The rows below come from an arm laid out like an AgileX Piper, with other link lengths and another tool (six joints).
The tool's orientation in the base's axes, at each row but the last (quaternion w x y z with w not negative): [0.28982 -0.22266 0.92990 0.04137]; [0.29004 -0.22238 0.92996 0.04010]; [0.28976 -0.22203 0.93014 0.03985]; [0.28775 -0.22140 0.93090 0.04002]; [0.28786 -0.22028 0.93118 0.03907]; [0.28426 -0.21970 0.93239 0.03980]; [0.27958 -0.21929 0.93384 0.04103]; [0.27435 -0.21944 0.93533 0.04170]
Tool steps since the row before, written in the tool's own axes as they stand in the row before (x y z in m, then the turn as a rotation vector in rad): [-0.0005 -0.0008 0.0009 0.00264 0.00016 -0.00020]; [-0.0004 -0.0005 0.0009 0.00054 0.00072 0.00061]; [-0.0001 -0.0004 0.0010 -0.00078 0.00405 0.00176]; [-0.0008 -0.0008 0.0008 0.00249 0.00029 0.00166]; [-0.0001 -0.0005 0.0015 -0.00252 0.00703 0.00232]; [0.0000 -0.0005 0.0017 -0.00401 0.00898 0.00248]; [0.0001 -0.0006 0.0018 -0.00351 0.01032 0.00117]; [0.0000 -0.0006 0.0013 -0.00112 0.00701 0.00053]
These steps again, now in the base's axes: [0.0012 -0.0003 -0.0004 -0.00211 -0.00093 -0.00131]; [0.0010 -0.0001 -0.0005 -0.00039 0.00056 -0.00085]; [0.0008 -0.0001 -0.0008 -0.00028 0.00430 -0.00125]; [0.0014 -0.0002 -0.0002 -0.00110 -0.00037 -0.00277]; [0.0011 -0.0001 -0.0012 0.00002 0.00777 -0.00091]; [0.0011 -0.0001 -0.0014 0.00036 0.01013 -0.00033]; [0.0011 -0.0002 -0.0015 -0.00125 0.01088 0.00044]; [0.0009 -0.0003 -0.0011 -0.00193 0.00685 -0.00015]
